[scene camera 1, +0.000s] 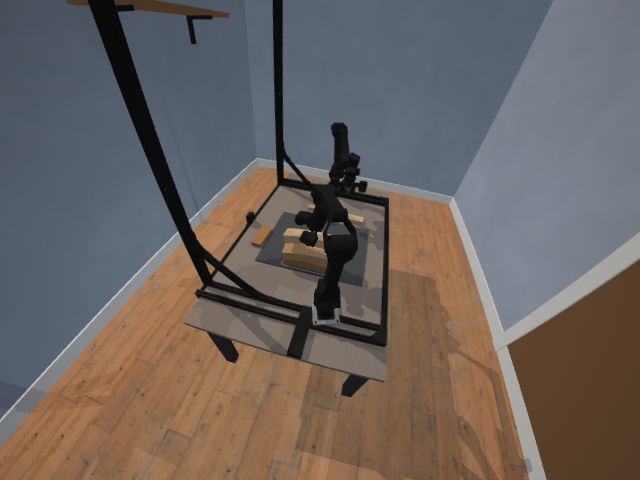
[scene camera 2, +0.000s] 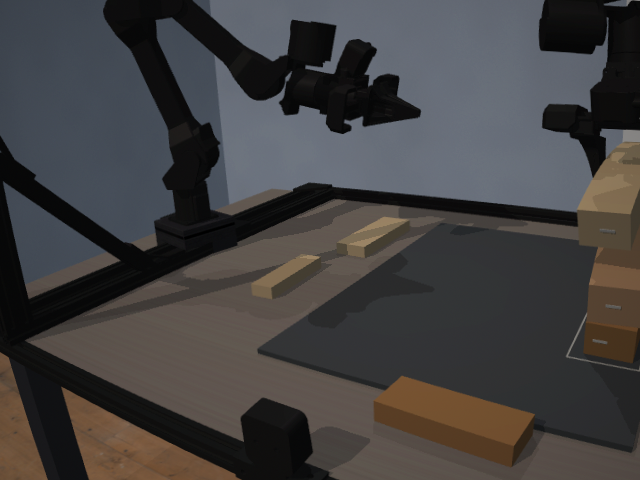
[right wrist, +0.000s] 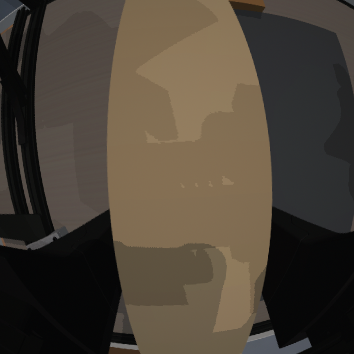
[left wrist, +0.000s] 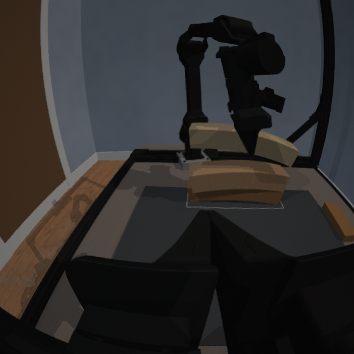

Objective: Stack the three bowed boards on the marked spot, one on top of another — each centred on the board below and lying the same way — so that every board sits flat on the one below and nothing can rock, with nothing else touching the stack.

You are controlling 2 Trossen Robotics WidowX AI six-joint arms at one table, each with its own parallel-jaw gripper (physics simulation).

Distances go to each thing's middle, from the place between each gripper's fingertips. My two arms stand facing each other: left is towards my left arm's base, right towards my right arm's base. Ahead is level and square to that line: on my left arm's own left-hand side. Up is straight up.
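Labels:
The tan bowed board (scene camera 2: 606, 298) has my right hand 7 cm above it, 1 cm short of it and 1 cm to the left of it. Measured from that same right hand, the dark brown bowed board (left wrist: 261, 195) is 11 cm below, 2 cm to the right and 1 cm ahead, while the pale bowed board (scene camera 2: 601, 213) is 1 cm above and 1 cm ahead. The brown flat block (scene camera 2: 498, 433) is 25 cm behind my right hand, 13 cm to the left of it and 13 cm below it.
As for the pale bowed board, my left gripper is 14 cm past it, 28 cm to the left of it and 6 cm above it. The dark brown bowed board is 14 cm behind my left hand, 29 cm to the right of it and 18 cm below it, and the tan bowed board is 14 cm behind that hand, 29 cm to the right of it and 14 cm below it. I find the brown flat block 15 cm to the right of my left hand, 40 cm behind it and 20 cm below it.

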